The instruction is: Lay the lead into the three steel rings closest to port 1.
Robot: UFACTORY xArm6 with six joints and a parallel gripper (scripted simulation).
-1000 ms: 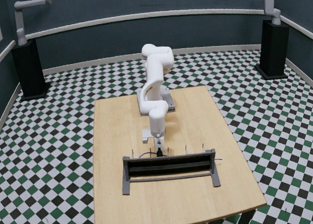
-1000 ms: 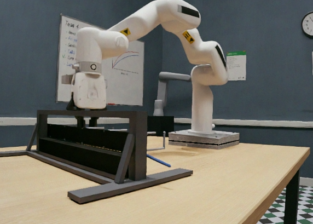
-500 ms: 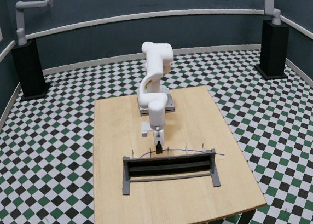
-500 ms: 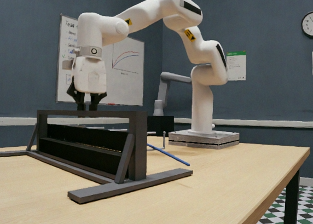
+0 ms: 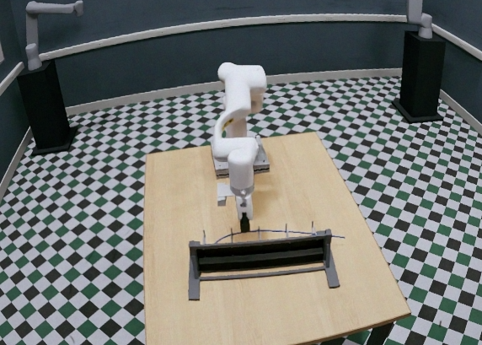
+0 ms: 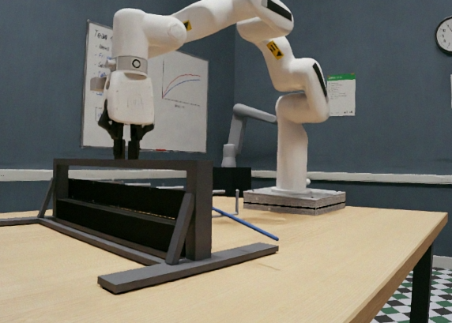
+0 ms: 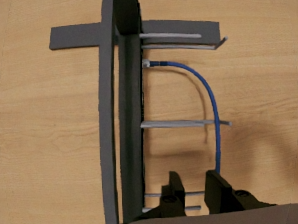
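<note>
My hand is 100 mm above the grey rack, 60 mm short of it and 50 mm to the right of it.
</note>
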